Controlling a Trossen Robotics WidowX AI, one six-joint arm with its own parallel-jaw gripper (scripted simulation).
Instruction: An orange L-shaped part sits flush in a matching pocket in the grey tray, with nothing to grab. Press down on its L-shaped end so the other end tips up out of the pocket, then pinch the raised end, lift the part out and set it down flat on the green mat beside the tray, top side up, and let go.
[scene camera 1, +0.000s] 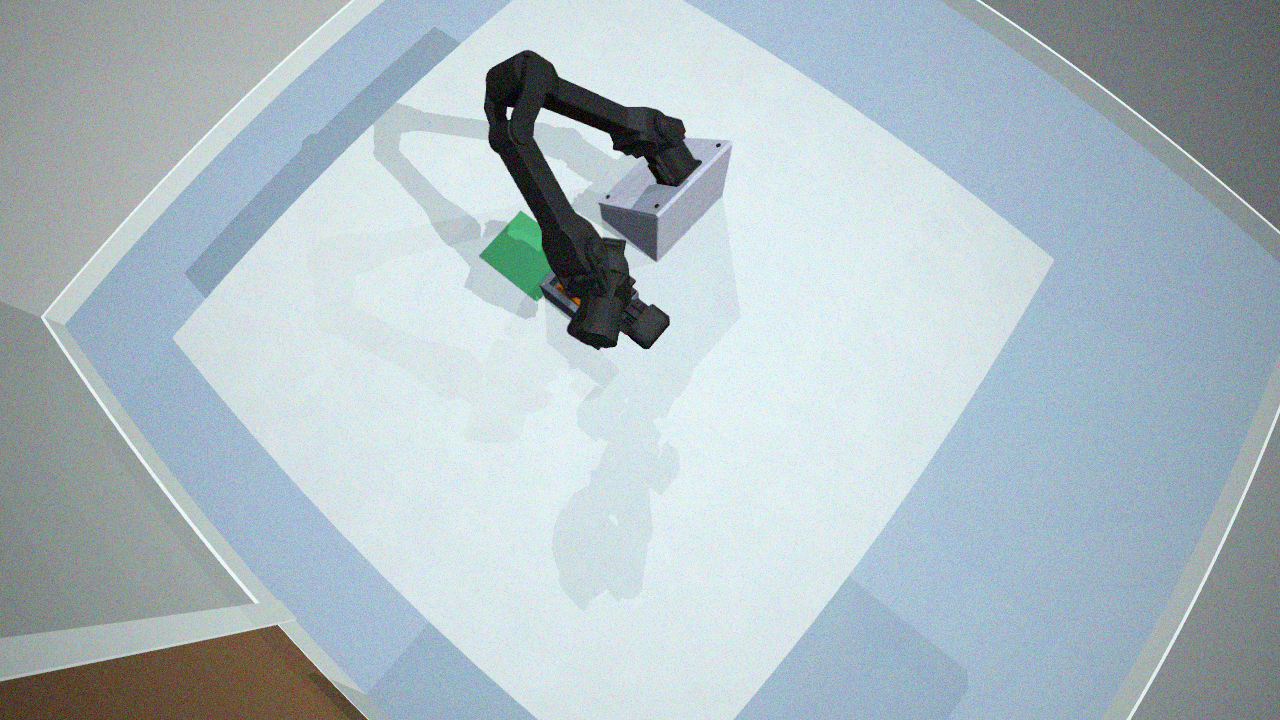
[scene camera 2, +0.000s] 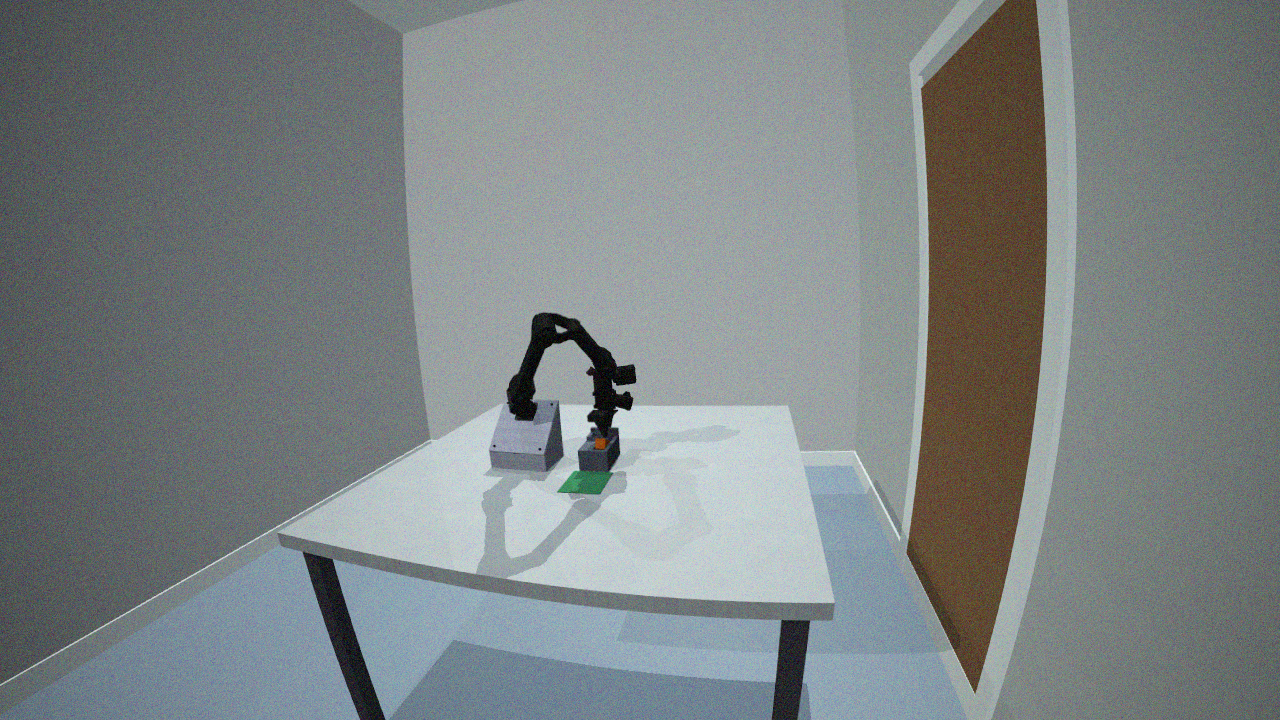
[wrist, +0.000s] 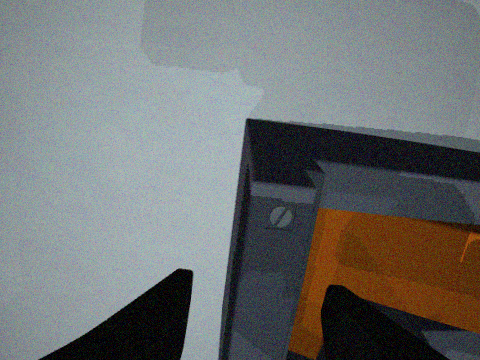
gripper: scene camera 1 616, 316; scene camera 2; wrist
same spot on gripper: (wrist: 159, 316) = (scene camera 2: 610, 424)
